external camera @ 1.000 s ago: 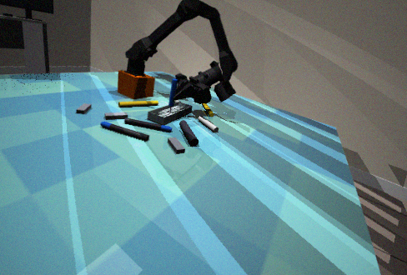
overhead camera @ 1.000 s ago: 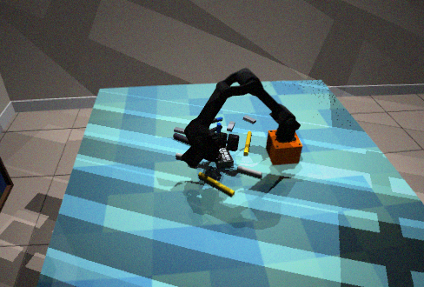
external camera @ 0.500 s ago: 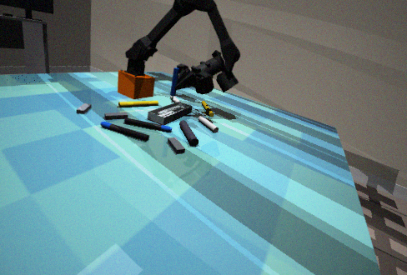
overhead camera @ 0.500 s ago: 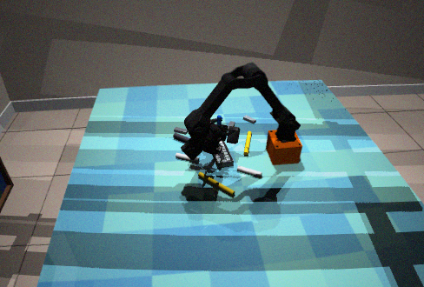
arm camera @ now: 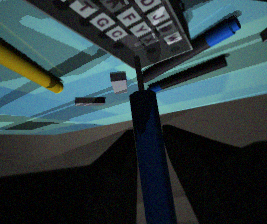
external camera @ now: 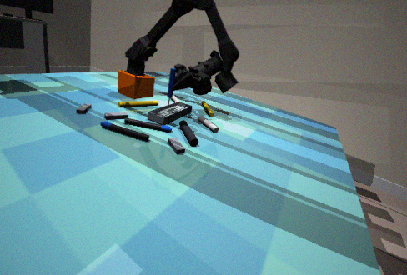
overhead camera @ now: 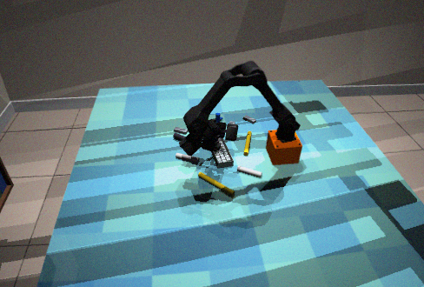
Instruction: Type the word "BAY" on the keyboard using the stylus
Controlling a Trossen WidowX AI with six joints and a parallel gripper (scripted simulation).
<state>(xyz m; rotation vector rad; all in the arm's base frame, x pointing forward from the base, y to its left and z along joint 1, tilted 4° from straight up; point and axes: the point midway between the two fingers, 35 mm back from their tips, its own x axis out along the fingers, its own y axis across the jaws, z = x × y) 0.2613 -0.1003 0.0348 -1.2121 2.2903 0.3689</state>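
My gripper tip is now 11 cm short of the black marker, 9 cm above it and 7 cm to the left of it. The rest, counted from my gripper tip: blue stylus 1 cm below.
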